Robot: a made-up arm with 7 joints. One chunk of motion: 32 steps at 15 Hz.
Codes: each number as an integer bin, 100 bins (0 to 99) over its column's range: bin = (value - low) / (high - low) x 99, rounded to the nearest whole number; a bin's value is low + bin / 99 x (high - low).
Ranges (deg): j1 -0.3..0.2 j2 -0.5..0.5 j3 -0.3..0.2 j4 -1..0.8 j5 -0.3..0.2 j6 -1..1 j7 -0.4..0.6
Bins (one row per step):
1: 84 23 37 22 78 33 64
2: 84 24 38 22 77 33 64
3: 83 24 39 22 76 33 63
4: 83 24 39 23 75 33 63
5: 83 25 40 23 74 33 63
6: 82 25 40 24 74 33 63
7: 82 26 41 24 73 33 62
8: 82 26 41 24 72 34 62
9: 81 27 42 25 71 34 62
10: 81 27 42 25 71 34 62
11: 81 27 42 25 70 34 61
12: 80 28 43 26 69 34 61
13: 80 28 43 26 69 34 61
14: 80 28 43 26 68 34 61
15: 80 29 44 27 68 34 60
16: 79 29 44 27 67 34 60
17: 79 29 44 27 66 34 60
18: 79 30 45 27 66 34 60
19: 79 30 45 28 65 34 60
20: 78 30 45 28 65 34 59
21: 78 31 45 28 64 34 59
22: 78 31 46 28 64 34 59
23: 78 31 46 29 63 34 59
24: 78 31 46 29 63 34 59
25: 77 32 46 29 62 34 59
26: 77 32 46 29 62 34 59
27: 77 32 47 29 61 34 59
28: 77 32 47 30 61 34 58
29: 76 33 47 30 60 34 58
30: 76 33 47 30 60 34 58
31: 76 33 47 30 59 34 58
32: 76 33 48 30 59 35 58
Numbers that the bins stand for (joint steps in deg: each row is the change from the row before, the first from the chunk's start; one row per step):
1: 0.124 -0.268 -0.113 -0.600 0.094 -0.333 0.246
2: 0.124 -0.258 -0.108 -0.600 0.089 -0.333 0.246
3: 0.119 -0.258 -0.103 -0.600 0.084 -0.333 0.236
4: 0.119 -0.258 -0.103 -0.582 0.079 -0.333 0.236
5: 0.119 -0.247 -0.098 -0.582 0.074 -0.333 0.236
6: 0.114 -0.247 -0.098 -0.564 0.074 -0.333 0.236
7: 0.114 -0.237 -0.093 -0.564 0.069 -0.333 0.226
8: 0.114 -0.237 -0.093 -0.564 0.064 -0.313 0.226
9: 0.109 -0.227 -0.088 -0.545 0.059 -0.313 0.226
10: 0.109 -0.227 -0.088 -0.545 0.059 -0.313 0.226
11: 0.109 -0.227 -0.088 -0.545 0.054 -0.313 0.216
12: 0.104 -0.217 -0.083 -0.527 0.048 -0.313 0.216
13: 0.104 -0.217 -0.083 -0.527 0.048 -0.313 0.216
14: 0.104 -0.217 -0.083 -0.527 0.043 -0.313 0.216
15: 0.104 -0.207 -0.078 -0.509 0.043 -0.313 0.206
16: 0.099 -0.207 -0.078 -0.509 0.038 -0.313 0.206
17: 0.099 -0.207 -0.078 -0.509 0.033 -0.313 0.206
18: 0.099 -0.197 -0.073 -0.509 0.033 -0.313 0.206
19: 0.099 -0.197 -0.073 -0.491 0.028 -0.313 0.206
20: 0.094 -0.197 -0.073 -0.491 0.028 -0.313 0.196
21: 0.094 -0.187 -0.073 -0.491 0.023 -0.313 0.196
22: 0.094 -0.187 -0.068 -0.491 0.023 -0.313 0.196
23: 0.094 -0.187 -0.068 -0.473 0.018 -0.313 0.196
24: 0.094 -0.187 -0.068 -0.473 0.018 -0.313 0.196
25: 0.089 -0.177 -0.068 -0.473 0.013 -0.313 0.196
26: 0.089 -0.177 -0.068 -0.473 0.013 -0.313 0.196
27: 0.089 -0.177 -0.063 -0.473 0.008 -0.313 0.196
28: 0.089 -0.177 -0.063 -0.455 0.008 -0.313 0.186
29: 0.084 -0.167 -0.063 -0.455 0.003 -0.313 0.186
30: 0.084 -0.167 -0.063 -0.455 0.003 -0.313 0.186
31: 0.084 -0.167 -0.063 -0.455 -0.002 -0.313 0.186
32: 0.084 -0.167 -0.058 -0.455 -0.002 -0.293 0.186

